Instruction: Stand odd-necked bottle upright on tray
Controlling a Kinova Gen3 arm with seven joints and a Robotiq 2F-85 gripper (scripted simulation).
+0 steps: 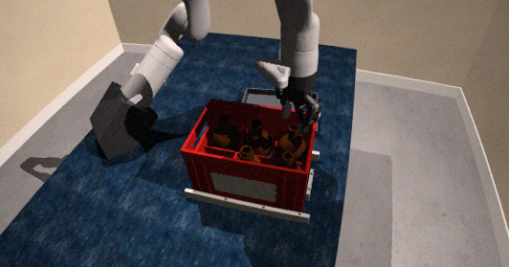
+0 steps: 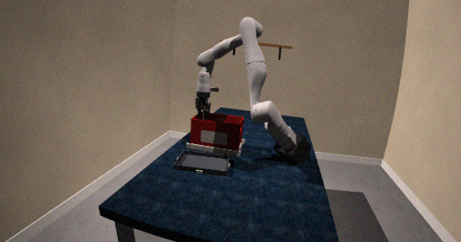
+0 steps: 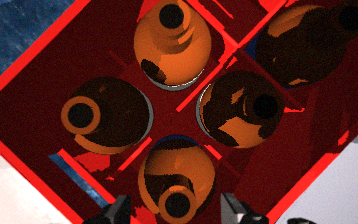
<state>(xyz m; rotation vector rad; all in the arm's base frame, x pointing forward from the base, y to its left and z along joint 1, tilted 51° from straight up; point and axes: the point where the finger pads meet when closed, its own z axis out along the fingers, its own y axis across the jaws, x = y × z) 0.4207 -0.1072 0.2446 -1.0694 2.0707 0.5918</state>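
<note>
My hand is 100 mm above the crate, 70 mm to the left of it and 70 mm past it. From my hand the other things lie so: grey tray: 190 mm to the left, 170 mm below, 150 mm behind.
</note>
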